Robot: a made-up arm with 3 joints. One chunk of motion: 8 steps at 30 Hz.
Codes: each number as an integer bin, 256 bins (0 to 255) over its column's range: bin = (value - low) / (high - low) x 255, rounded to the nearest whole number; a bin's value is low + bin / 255 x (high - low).
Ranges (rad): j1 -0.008..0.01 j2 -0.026..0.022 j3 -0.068..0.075
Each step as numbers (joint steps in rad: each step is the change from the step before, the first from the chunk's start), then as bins.
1 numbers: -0.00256 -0.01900 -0.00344
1 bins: 77 37 115
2 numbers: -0.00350 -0.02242 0.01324
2 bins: 64 19 145
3 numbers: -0.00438 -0.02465 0.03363
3 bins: 51 7 181
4 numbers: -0.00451 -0.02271 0.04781
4 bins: 49 17 207
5 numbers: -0.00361 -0.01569 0.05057
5 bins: 62 55 211
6 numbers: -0.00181 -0.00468 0.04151
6 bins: 88 113 195
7 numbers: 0.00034 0.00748 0.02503
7 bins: 118 178 166
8 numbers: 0.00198 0.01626 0.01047
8 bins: 141 225 140
